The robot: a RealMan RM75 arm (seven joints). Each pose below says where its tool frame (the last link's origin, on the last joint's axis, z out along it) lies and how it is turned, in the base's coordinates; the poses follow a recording.
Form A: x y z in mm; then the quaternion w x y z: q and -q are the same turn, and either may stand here.
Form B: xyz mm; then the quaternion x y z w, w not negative. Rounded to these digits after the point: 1 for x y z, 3 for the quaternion.
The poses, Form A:
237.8, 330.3, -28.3, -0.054, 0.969, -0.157, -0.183
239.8, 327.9, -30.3, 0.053, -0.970, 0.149, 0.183
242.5, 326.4, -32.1, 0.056, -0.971, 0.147, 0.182
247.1, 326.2, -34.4, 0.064, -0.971, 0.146, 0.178
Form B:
237.8, 330.3, -28.3, -0.969, 0.157, 0.183, 0.054
239.8, 327.9, -30.3, -0.970, 0.149, 0.183, 0.053
242.5, 326.4, -32.1, -0.971, 0.147, 0.182, 0.056
247.1, 326.2, -34.4, -0.971, 0.146, 0.178, 0.064

